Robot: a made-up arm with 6 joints. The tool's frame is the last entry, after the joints. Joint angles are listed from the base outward.
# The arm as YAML. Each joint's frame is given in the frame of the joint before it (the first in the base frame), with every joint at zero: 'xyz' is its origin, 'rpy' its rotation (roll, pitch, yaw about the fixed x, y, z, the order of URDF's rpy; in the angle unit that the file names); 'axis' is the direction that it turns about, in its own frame. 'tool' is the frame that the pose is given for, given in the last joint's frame.
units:
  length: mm
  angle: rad
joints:
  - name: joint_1
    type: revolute
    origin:
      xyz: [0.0, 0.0, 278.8]
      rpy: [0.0, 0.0, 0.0]
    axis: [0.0, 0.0, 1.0]
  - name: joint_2
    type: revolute
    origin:
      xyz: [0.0, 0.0, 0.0]
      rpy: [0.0, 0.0, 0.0]
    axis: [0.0, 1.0, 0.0]
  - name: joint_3
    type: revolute
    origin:
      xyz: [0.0, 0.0, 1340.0]
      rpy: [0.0, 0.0, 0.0]
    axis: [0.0, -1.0, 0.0]
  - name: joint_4
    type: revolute
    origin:
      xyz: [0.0, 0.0, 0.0]
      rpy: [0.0, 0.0, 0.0]
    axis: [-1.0, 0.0, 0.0]
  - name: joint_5
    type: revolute
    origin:
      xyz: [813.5, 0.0, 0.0]
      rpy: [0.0, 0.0, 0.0]
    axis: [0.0, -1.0, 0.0]
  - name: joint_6
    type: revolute
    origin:
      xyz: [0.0, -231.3, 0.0]
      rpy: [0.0, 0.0, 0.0]
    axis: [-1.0, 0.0, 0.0]
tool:
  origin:
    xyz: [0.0, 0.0, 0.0]
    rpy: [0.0, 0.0, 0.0]
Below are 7 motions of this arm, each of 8 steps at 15 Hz.
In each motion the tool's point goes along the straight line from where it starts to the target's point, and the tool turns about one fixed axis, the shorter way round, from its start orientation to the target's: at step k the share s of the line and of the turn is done. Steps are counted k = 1, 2, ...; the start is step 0. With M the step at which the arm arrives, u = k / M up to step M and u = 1 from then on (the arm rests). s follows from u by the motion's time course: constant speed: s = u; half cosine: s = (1 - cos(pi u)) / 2; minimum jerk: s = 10 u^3 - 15 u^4 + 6 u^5.
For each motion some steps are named. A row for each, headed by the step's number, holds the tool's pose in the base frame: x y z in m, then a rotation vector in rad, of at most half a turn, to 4 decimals.
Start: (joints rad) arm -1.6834 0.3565 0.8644 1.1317 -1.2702 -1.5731
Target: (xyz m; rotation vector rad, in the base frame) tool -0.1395 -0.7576 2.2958 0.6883 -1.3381 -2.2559
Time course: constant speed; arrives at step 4
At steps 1, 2, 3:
1: -0.1989 -0.9835 2.1588 0.5149 -0.9594 -2.5979
2: -0.1791 -0.9082 2.2045 0.5760 -1.0923 -2.4911
3: -0.1593 -0.8329 2.2501 0.6339 -1.2186 -2.3769

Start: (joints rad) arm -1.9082 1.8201 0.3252 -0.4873 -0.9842 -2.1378
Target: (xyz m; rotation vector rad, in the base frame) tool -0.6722 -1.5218 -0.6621 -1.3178 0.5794 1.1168
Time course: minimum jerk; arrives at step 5
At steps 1, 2, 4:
1: -0.6112 -1.1376 -0.8591 -1.2088 0.2272 0.9829
2: -0.6280 -1.2435 -0.8048 -1.2410 0.3226 1.0214
4: -0.6684 -1.4982 -0.6742 -1.3118 0.5573 1.1090

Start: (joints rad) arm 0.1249 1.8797 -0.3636 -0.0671 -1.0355 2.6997
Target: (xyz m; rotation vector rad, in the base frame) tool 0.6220 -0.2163 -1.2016 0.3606 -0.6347 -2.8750
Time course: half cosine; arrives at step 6
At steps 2, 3, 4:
2: 0.7409 -0.1550 -0.8669 -0.0398 -0.7117 -2.9393
3: 0.7013 -0.1754 -0.9784 0.0955 -0.6872 -2.9236
4: 0.6616 -0.1959 -1.0900 0.2290 -0.6615 -2.9021

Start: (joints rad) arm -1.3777 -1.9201 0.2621 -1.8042 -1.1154 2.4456
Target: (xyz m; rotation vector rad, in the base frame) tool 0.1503 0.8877 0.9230 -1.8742 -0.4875 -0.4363
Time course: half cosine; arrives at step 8
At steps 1, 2, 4, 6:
1: -0.2284 1.4992 0.6272 -2.7787 -0.9347 -0.3134
2: -0.1857 1.4303 0.6605 -2.6787 -0.8807 -0.3341
4: -0.0465 1.2055 0.7692 -2.3485 -0.7115 -0.3884
6: 0.0926 0.9808 0.8780 -2.0138 -0.5514 -0.4253

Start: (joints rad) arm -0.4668 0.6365 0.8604 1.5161 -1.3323 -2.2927
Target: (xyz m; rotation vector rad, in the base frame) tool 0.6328 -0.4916 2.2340 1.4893 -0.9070 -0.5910
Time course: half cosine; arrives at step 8
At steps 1, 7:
1: 1.3401 -0.6955 1.7802 0.7120 -0.8527 -1.6045
7: 0.6608 -0.4997 2.2160 1.4643 -0.9089 -0.6351

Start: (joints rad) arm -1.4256 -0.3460 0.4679 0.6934 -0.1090 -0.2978
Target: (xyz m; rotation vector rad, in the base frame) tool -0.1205 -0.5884 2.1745 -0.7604 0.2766 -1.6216
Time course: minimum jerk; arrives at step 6
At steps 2, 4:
2: -0.1647 -0.1412 2.2202 -0.8028 -0.2120 -1.5737
4: -0.1323 -0.4696 2.1866 -0.7744 0.1465 -1.6143

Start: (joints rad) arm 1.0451 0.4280 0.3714 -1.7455 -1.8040 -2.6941
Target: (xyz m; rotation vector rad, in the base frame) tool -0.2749 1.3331 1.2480 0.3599 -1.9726 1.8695
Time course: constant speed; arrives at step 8
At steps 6, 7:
6: -0.0448 1.2980 1.2421 0.2187 -2.0919 1.7876
7: -0.1599 1.3155 1.2451 0.2896 -2.0333 1.8297

